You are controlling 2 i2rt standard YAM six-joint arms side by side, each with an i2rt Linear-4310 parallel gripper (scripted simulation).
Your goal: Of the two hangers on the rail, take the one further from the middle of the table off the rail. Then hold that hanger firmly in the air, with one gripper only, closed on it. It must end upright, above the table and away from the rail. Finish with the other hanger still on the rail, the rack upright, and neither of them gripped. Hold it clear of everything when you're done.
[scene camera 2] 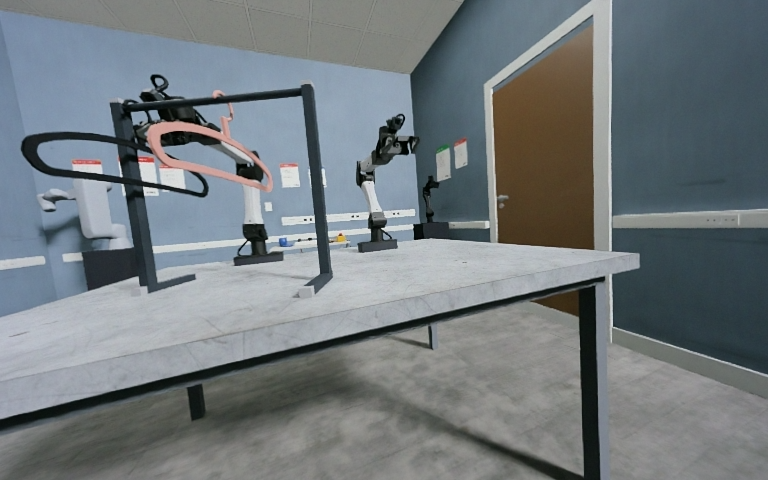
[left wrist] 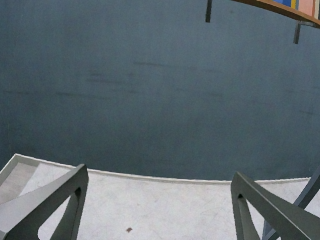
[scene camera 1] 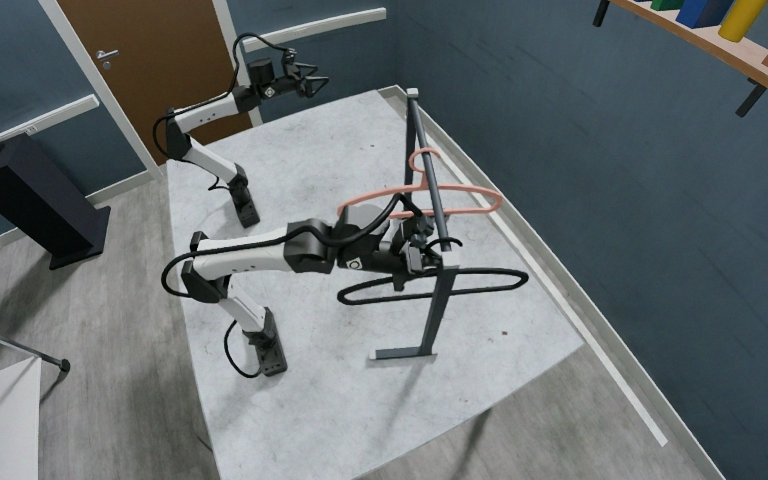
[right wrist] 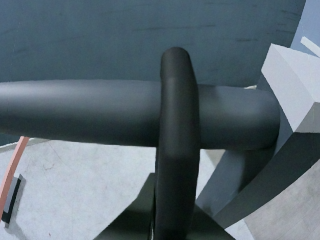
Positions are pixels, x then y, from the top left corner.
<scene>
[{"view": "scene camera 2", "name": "my left gripper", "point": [407,137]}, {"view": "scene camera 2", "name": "my right gripper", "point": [135,134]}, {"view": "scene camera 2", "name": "rack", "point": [121,116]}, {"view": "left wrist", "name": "my left gripper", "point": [161,177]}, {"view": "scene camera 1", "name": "my left gripper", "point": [323,73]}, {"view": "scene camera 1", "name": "my right gripper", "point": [447,265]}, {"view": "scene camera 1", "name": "rack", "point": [449,264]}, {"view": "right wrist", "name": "my right gripper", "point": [161,179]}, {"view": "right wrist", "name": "rack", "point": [262,130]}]
</scene>
